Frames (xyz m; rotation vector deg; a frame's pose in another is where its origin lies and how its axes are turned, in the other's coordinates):
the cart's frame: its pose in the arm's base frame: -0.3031 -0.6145 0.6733 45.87 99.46 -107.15
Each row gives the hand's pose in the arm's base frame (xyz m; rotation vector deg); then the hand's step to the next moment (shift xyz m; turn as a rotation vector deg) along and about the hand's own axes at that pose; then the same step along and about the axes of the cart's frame.
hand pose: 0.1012 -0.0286 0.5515 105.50 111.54 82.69
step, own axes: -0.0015 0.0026 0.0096 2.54 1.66 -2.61
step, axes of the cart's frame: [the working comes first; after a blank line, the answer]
step, axes of the arm's base frame: 0.0084 0.0035 -0.0043 -1.13 0.36 3.82

-0.0029 0.0085 -0.0045 -1.80 -3.57 -0.11
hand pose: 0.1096 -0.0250 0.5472 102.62 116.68 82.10
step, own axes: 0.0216 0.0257 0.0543 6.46 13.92 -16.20
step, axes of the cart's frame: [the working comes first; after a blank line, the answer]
step, axes of the arm's base frame: 0.0444 0.0458 -0.0027 -1.37 -5.73 21.52

-0.0278 0.0280 -0.0502 -14.13 -15.98 6.55
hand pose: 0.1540 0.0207 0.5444 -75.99 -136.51 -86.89
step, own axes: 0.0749 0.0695 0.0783 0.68 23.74 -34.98
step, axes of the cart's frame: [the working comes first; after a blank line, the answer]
step, axes of the arm's base frame: 0.0291 0.1182 0.0418 1.34 -21.90 36.14

-0.0436 -0.0217 -0.1192 -27.02 -23.18 22.82
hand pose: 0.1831 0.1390 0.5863 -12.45 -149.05 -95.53
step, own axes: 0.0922 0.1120 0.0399 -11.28 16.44 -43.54
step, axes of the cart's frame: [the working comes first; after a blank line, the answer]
step, axes of the arm's base frame: -0.0738 0.0909 0.0945 11.81 -33.79 31.82

-0.0069 -0.1275 -0.0796 -32.23 -11.76 33.40
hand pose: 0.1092 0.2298 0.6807 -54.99 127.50 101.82
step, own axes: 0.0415 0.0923 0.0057 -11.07 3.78 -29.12
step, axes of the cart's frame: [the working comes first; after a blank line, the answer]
step, axes of the arm's base frame: -0.0851 -0.0017 0.0550 14.65 -21.95 16.99

0.0236 -0.0978 0.0123 -23.45 -0.21 20.85
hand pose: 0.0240 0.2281 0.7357 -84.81 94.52 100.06
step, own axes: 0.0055 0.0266 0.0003 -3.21 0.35 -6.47
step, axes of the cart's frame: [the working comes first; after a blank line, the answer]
step, axes of the arm's base frame: -0.0235 -0.0095 0.0098 3.95 -4.44 4.12

0.0097 -0.0222 0.0122 -5.93 0.14 4.13
